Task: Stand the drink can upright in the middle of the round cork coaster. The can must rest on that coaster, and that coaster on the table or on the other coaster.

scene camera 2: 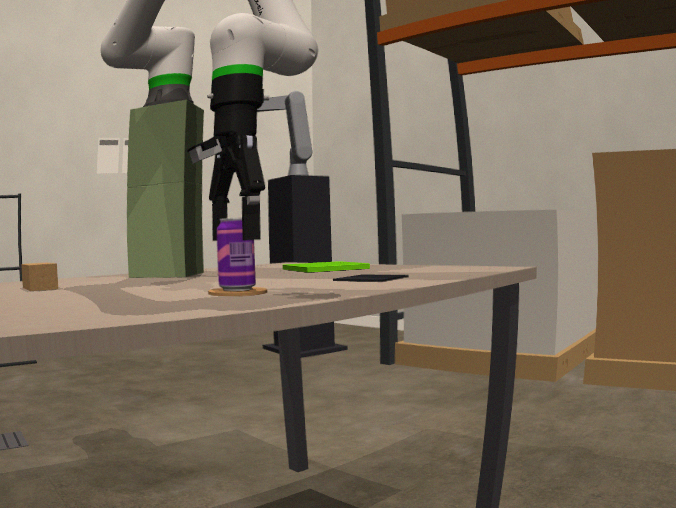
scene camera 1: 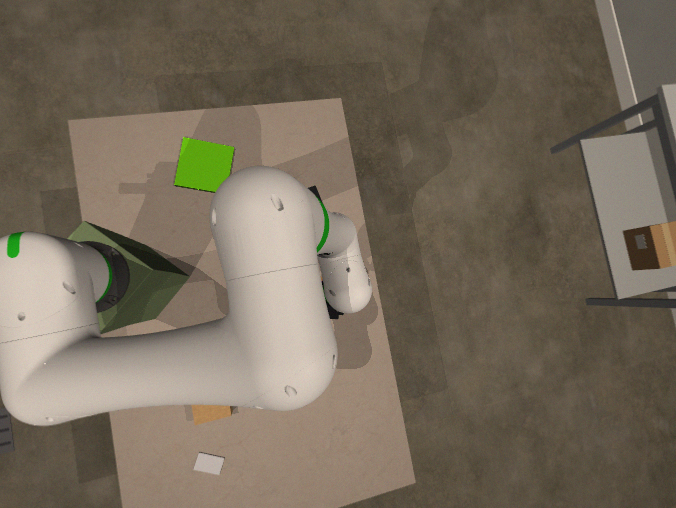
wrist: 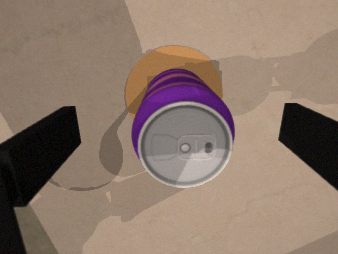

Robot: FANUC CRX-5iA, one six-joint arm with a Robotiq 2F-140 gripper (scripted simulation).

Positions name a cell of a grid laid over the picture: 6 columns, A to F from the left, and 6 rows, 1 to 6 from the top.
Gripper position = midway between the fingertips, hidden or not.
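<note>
Scene camera 1 shows a flat green square (scene camera 1: B2). Scene camera 2 shows a purple drink can (scene camera 2: C4) and my gripper (scene camera 2: C3). Visible at the wrist: a round cork coaster (wrist: C2) and my gripper (wrist: D3); the flat green square is out of frame in the wrist view.
</note>
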